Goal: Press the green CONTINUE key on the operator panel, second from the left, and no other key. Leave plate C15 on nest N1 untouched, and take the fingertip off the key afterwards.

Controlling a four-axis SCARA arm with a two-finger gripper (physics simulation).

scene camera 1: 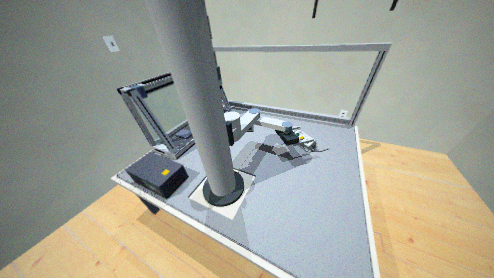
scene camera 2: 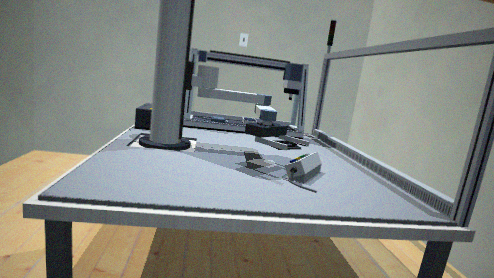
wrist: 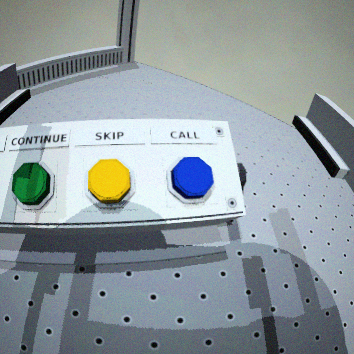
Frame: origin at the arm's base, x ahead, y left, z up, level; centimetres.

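Where they show: gripper, between the fingertips: [scene camera 1: 306,133] [scene camera 2: 298,145] [wrist: 162,80]; arm's base, origin of its link: [scene camera 1: 223,187] [scene camera 2: 165,144].
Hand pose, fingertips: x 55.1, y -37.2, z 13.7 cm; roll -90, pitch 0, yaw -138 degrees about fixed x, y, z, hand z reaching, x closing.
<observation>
Each offset is from my fingertips to the top centre of the thing. "pt": to the spot under its first point.
The operator panel @[dx +4.7, dy +2.9, dz -4.0 cm] [scene camera 1: 307,136] [scene camera 2: 311,165] [wrist: 227,165] is a light sloped box. In the wrist view its green CONTINUE key @[dx +4.5, dy +6.2, dz -4.9 cm] [wrist: 31,183] is near the left edge, beside the yellow SKIP key @[dx +1.5, dy +2.2, dz -4.9 cm] [wrist: 109,181] and the blue CALL key @[dx -1.5, dy -1.8, dz -4.9 cm] [wrist: 192,177]. The RETRY key is outside the wrist view. My gripper [scene camera 2: 297,145] [wrist: 162,80] is open and empty, fingers wide apart; no fingertip shows on the green key. A low dark item @[dx +9.1, dy +53.0, dz -10.6 cm] [scene camera 1: 250,129] [scene camera 2: 292,147], perhaps nest N1, is partly hidden by the arm or fingers. Plate C15 cannot be made out.
The arm's column [scene camera 1: 200,100] [scene camera 2: 172,75] stands on the table. A black box [scene camera 1: 157,172] [scene camera 2: 143,116] is beside it. A gantry frame [scene camera 2: 250,59] stands at the back, and a guard frame @[pt dx +45.3, dy +19.9, dz +47.2 cm] [scene camera 1: 300,47] [scene camera 2: 400,46] runs along one edge. A cable @[pt dx -0.5, dy -13.8, dz -12.1 cm] [scene camera 2: 302,187] lies by the panel.
</observation>
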